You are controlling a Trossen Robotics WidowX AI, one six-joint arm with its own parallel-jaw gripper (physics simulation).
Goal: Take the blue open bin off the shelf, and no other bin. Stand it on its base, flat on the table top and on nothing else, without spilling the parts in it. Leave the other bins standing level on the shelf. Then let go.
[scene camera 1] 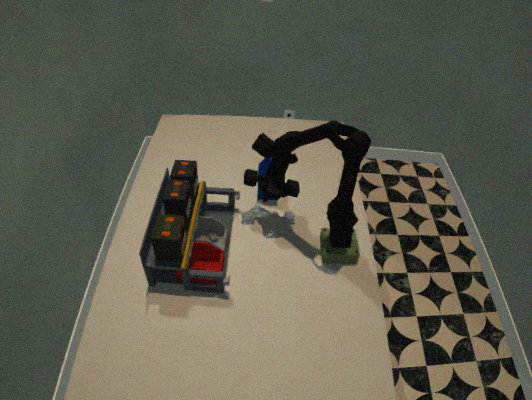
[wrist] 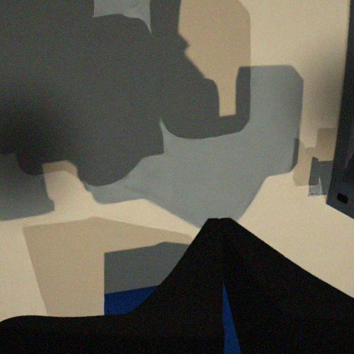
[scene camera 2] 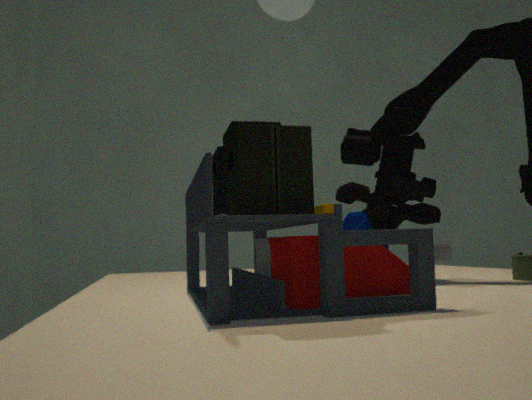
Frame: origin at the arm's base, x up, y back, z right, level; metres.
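Seen in the pictures: gripper, between the fingertips: [scene camera 1: 264,201]; arm's base, origin of its link: [scene camera 1: 340,240].
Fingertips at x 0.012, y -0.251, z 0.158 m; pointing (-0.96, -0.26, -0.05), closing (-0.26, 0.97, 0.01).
Pixels of each thing's top centre, then the offset from my fingertips to it.
- blue bin, centre of its top: [scene camera 2: 358,210] [scene camera 1: 269,162] dx +0.080, dy +0.013, dz +0.118 m
- red bin, centre of its top: [scene camera 2: 335,235] [scene camera 1: 198,254] dx +0.026, dy -0.190, dz -0.274 m
- grey bin, centre of its top: [scene camera 1: 204,228] dx +0.026, dy -0.186, dz -0.164 m
- nearest box, centre of its top: [scene camera 2: 264,133] [scene camera 1: 167,226] dx +0.143, dy -0.270, dz -0.273 m
- yellow strip, centre of its top: [scene camera 2: 283,215] [scene camera 1: 192,220] dx +0.057, dy -0.221, dz -0.161 m
The blue bin [scene camera 1: 265,166] [scene camera 2: 356,221] [wrist: 127,300] is off the shelf, on the table beyond the shelf's far end. It looks tall, as if standing on one end rather than its base; the arm hides much of it. Its opening and parts cannot be made out. My gripper [scene camera 1: 272,196] [scene camera 2: 382,226] [wrist: 218,228] is shut and empty, pointing down at the bin. Its tips overlap the bin in both scene views; whether they touch it is unclear. The shelf [scene camera 1: 222,191] [scene camera 2: 331,270] holds a red bin [scene camera 1: 207,255] [scene camera 2: 375,272] and a grey bin [scene camera 1: 210,230] on its lower front level.
Several dark boxes with orange marks, such as the nearest box [scene camera 1: 169,237] [scene camera 2: 250,170], stand on the shelf's upper level behind a yellow strip [scene camera 1: 193,225] [scene camera 2: 324,208]. The green arm base [scene camera 1: 340,255] is right of the shelf. A patterned mat [scene camera 1: 432,292] lies farther right.
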